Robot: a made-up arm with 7 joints.
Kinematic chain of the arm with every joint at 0, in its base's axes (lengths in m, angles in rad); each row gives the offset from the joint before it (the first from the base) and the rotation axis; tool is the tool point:
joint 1: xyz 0 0 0.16 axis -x
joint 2: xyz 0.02 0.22 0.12 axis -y
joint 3: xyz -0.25 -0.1 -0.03 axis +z
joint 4: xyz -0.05 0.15 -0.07 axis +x
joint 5: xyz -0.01 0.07 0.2 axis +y
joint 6: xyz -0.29 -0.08 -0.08 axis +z
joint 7: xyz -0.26 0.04 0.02 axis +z
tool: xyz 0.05 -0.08 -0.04
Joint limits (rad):
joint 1: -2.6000..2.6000
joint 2: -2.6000..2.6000
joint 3: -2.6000..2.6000
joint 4: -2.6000..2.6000
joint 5: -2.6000..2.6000
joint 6: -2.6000..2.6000
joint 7: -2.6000..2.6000
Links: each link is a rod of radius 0.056 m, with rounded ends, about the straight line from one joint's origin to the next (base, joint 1, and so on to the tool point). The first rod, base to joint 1, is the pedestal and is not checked.
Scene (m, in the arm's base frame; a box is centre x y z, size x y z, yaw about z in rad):
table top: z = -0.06
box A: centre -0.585 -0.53 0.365 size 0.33 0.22 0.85 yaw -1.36
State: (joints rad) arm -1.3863 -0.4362 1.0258 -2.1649 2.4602 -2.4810 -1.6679
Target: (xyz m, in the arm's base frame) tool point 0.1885 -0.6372 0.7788
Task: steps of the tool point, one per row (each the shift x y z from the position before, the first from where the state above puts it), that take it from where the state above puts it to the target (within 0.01 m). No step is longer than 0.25 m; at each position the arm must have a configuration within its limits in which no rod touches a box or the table.
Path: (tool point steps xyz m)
1: 0.0117 -0.1426 0.0665
2: 0.0561 -0.1093 0.1059
3: 0.0970 -0.0525 0.1290
4: 0.1250 0.0171 0.1233
5: 0.0557 -0.1570 0.0011
6: 0.0745 -0.1640 -0.0531
7: 0.0902 -0.1456 -0.1140
8: 0.0989 -0.0989 -0.1684
9: 0.0980 -0.0292 -0.2027
10: 0.0280 -0.0031 0.1366
11: 0.0315 0.0234 0.1461
12: 0.0359 0.0573 0.1485
13: 0.0395 0.0956 0.1394

